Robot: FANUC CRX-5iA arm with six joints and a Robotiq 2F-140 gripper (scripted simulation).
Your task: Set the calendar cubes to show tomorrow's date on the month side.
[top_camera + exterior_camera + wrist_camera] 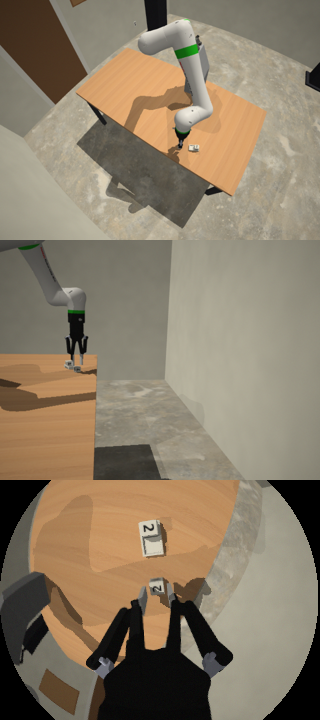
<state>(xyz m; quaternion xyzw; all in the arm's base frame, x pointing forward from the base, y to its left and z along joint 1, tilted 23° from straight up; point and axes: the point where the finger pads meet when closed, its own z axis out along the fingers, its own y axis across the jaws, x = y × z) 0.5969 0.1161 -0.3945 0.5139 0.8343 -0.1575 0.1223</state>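
My gripper is now 60 mm above the white date cube. From my hand the other things lie so: calendar tray (50 mm behind, 100 mm to the left, 60 mm below).
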